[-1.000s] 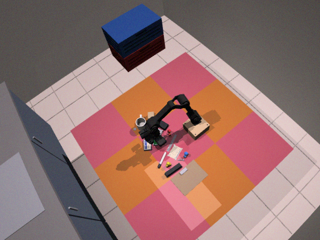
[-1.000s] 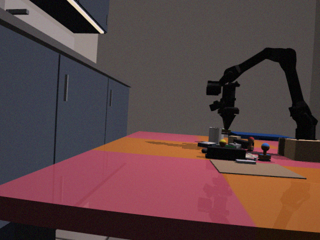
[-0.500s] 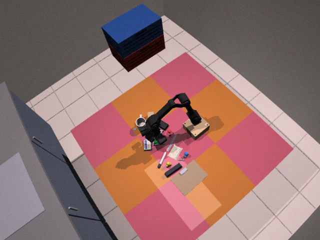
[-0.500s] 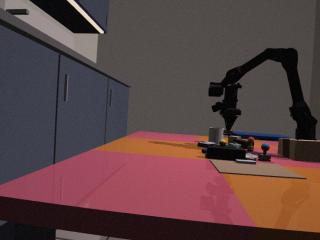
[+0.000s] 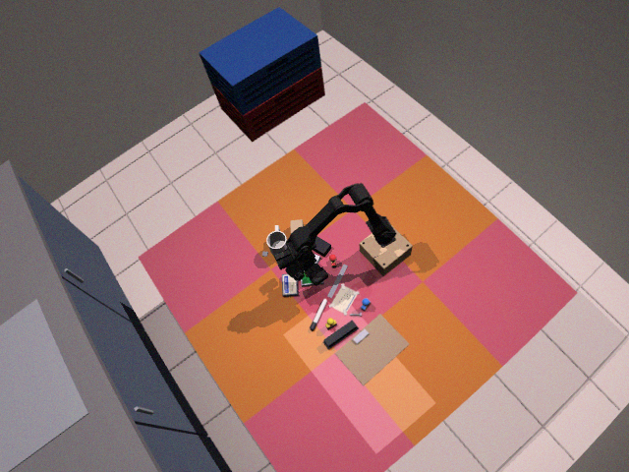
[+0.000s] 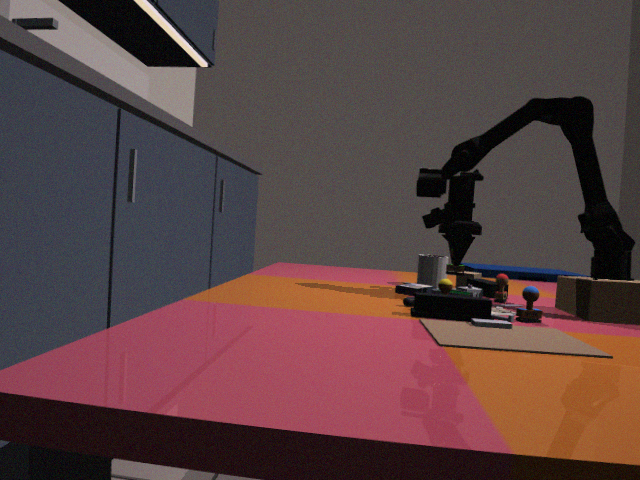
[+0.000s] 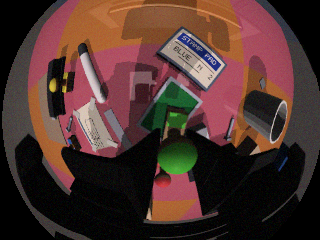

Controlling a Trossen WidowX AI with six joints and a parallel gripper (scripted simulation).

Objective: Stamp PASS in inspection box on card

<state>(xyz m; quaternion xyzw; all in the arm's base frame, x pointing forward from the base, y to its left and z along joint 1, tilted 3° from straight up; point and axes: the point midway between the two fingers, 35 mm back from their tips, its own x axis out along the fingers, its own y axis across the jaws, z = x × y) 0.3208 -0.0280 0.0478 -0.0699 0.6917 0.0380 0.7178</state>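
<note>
Now: the green ink pad 70 mm below my gripper tip. Also, from my gripper tip: green-knobbed stamp (right at my gripper tip); then red-knobbed stamp (110 mm behind, 60 mm below, 10 mm to the right); then blue-labelled tin (90 mm ahead, 60 mm below, 20 mm to the right).
</note>
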